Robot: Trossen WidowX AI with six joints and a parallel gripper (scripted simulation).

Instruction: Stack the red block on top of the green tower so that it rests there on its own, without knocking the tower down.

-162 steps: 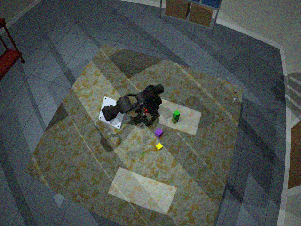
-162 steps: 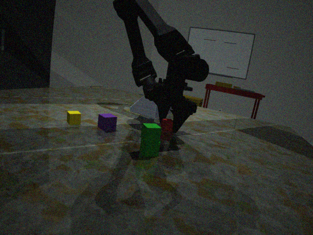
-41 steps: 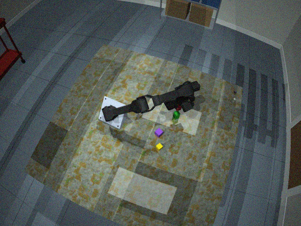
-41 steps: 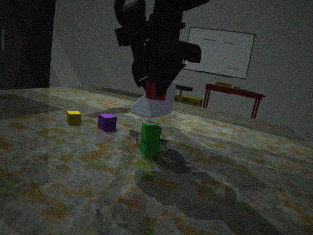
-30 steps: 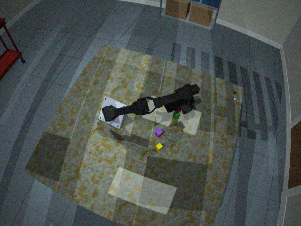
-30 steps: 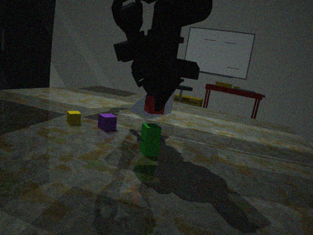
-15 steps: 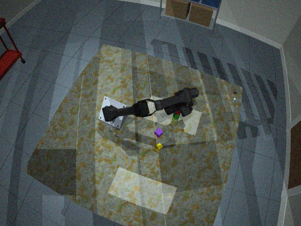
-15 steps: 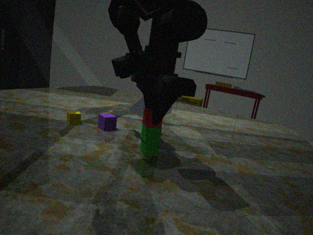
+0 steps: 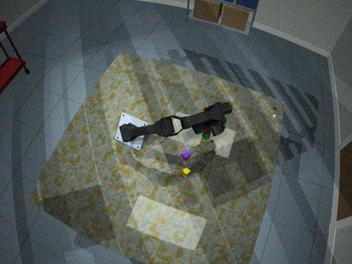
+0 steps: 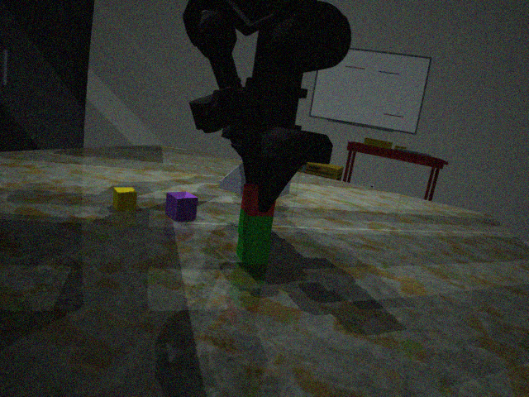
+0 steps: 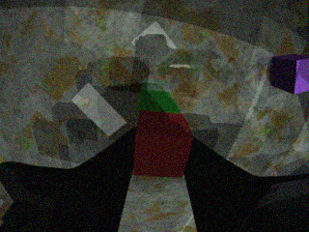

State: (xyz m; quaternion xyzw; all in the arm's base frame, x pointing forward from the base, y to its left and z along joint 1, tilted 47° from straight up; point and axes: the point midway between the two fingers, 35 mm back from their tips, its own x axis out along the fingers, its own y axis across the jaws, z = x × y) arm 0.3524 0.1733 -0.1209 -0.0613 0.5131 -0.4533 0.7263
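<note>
Right now my gripper tip is 1 cm below the red block. Also, from my gripper tip: purple cube 16 cm to the right, 5 cm below, 4 cm behind; then green block 2 cm below; then yellow cube 25 cm to the right, 5 cm below.
</note>
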